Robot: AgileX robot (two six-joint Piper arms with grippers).
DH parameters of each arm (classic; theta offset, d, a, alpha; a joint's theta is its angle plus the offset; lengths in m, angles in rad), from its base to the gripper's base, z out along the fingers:
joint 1: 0 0.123 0 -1.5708
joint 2: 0.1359 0 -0.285 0
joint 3: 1.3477 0 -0.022 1.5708
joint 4: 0 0.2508 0 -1.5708
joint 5: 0 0 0.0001 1.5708
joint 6: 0 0.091 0 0
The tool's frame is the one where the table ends.
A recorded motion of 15 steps. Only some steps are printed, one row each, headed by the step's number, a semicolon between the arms.
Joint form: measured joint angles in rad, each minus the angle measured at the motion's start. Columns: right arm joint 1, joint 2, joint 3, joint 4, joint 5, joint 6; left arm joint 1, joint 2, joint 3, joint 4, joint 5, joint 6.
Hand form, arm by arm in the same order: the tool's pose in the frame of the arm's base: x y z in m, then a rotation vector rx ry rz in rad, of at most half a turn. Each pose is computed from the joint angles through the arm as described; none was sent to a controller.
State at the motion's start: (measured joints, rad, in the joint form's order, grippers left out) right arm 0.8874 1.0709 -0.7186 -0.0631 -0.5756 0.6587; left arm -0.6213 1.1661 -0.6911 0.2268 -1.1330 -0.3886
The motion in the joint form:
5: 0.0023 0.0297 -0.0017 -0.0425 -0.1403 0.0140; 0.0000 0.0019 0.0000 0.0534 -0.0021 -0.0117
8: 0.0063 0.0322 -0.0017 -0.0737 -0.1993 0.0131; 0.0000 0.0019 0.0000 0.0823 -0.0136 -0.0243
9: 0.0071 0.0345 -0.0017 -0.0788 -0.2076 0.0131; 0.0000 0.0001 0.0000 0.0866 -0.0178 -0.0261
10: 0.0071 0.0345 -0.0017 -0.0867 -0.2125 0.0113; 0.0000 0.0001 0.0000 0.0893 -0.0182 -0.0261
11: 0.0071 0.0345 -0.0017 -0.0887 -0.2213 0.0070; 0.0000 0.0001 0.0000 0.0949 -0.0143 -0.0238
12: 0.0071 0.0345 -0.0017 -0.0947 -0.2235 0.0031; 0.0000 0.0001 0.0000 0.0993 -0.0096 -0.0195
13: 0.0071 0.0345 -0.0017 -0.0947 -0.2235 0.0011; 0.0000 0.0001 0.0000 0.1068 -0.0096 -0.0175
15: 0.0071 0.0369 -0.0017 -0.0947 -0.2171 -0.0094; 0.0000 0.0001 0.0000 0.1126 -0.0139 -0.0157
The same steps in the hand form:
5: 0.1436 0.1872 0.3778 -0.2524 1.2340 1.3416; 0.1745 -0.1529 0.3817 0.3926 0.8158 -0.9477
8: 0.1399 0.1879 0.3817 -0.2836 1.1682 1.3571; 0.1723 -0.1543 0.3818 0.4171 0.8029 -0.9608
9: 0.1396 0.1884 0.3818 -0.2891 1.1609 1.3590; 0.1714 -0.1542 0.3823 0.4203 0.7967 -0.9634
10: 0.1390 0.1886 0.3821 -0.2982 1.1537 1.3571; 0.1712 -0.1544 0.3823 0.4231 0.7958 -0.9633
11: 0.1386 0.1884 0.3828 -0.3017 1.1428 1.3562; 0.1712 -0.1548 0.3819 0.4303 0.7982 -0.9596
12: 0.1382 0.1886 0.3829 -0.3101 1.1382 1.3520; 0.1712 -0.1552 0.3815 0.4371 0.8010 -0.9538
13: 0.1382 0.1886 0.3829 -0.3112 1.1376 1.3502; 0.1708 -0.1556 0.3813 0.4458 0.7992 -0.9514
15: 0.1388 0.1893 0.3819 -0.3179 1.1438 1.3380; 0.1702 -0.1558 0.3814 0.4520 0.7934 -0.9506

